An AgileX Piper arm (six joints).
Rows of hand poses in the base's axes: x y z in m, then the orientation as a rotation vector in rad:
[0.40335 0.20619 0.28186 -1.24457 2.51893 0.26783]
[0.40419 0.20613 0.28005 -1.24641 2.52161 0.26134]
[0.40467 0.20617 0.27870 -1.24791 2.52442 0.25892]
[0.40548 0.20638 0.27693 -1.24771 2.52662 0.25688]
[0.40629 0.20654 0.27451 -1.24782 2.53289 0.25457]
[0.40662 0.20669 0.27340 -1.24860 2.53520 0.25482]
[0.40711 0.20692 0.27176 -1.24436 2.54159 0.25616]
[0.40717 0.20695 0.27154 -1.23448 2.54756 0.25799]
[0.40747 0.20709 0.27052 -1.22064 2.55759 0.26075]
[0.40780 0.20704 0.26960 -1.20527 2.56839 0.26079]
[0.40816 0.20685 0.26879 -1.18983 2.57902 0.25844]
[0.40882 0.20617 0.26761 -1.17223 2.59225 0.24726]
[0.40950 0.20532 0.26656 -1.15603 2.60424 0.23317]
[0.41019 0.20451 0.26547 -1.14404 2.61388 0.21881]
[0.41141 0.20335 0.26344 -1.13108 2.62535 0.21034]
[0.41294 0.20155 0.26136 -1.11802 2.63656 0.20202]
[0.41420 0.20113 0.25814 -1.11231 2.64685 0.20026]
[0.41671 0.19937 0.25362 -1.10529 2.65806 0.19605]
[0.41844 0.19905 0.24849 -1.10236 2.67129 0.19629]
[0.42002 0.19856 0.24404 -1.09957 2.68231 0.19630]
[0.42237 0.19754 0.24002 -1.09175 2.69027 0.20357]
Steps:
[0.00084 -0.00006 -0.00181 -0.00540 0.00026 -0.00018]
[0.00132 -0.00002 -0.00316 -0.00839 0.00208 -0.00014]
[0.00213 0.00019 -0.00493 -0.01042 0.00306 -0.00101]
[0.00294 0.00035 -0.00735 -0.01439 0.00737 -0.00264]
[0.00327 0.00050 -0.00846 -0.01542 0.00958 -0.00263]
[0.00376 0.00073 -0.01010 -0.01609 0.01413 -0.00668]
[0.00382 0.00076 -0.01032 -0.01474 0.01694 -0.01423]
[0.00412 0.00090 -0.01134 -0.01345 0.02239 -0.02515]
[0.00445 0.00085 -0.01226 -0.01368 0.02712 -0.03753]
[0.00481 0.00066 -0.01307 -0.01524 0.03088 -0.05017]
[0.00547 -0.00002 -0.01425 -0.02244 0.03306 -0.06578]
[0.00615 -0.00087 -0.01530 -0.03126 0.03365 -0.08052]
[0.00684 -0.00168 -0.01639 -0.04043 0.03342 -0.09203]
[0.00806 -0.00284 -0.01842 -0.04674 0.03672 -0.10380]
[0.00959 -0.00464 -0.02050 -0.05286 0.03993 -0.11552]
[0.01085 -0.00506 -0.02372 -0.05670 0.04657 -0.12144]
[0.01336 -0.00682 -0.02824 -0.06203 0.05283 -0.12865]
[0.01509 -0.00714 -0.03337 -0.06668 0.06337 -0.13301]
[0.01667 -0.00763 -0.03782 -0.07058 0.07202 -0.13685]
[0.01902 -0.00865 -0.04184 -0.06775 0.07946 -0.14254]

